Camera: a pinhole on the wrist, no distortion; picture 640 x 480 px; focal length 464.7 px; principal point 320.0 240.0 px. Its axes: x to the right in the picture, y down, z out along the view. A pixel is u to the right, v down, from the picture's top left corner.
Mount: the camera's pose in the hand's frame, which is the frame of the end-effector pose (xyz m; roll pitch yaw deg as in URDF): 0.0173 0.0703 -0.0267 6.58 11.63 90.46
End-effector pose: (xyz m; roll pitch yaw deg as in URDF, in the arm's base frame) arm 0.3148 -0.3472 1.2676 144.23 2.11 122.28
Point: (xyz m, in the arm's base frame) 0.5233 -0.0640 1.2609
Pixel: 574 95
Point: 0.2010 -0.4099 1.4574
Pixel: behind the camera
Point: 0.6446 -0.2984 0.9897
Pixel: 235 456
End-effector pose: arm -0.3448 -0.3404 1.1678 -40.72 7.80 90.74
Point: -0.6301 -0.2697 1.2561
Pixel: 354 223
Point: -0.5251 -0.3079 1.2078
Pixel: 321 263
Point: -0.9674 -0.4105 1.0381
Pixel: outside the picture
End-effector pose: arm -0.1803 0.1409 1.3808 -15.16 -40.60 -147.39
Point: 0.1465 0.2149 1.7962
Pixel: 137 282
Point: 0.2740 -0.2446 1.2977
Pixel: outside the picture
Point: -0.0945 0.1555 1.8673
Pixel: 64 34
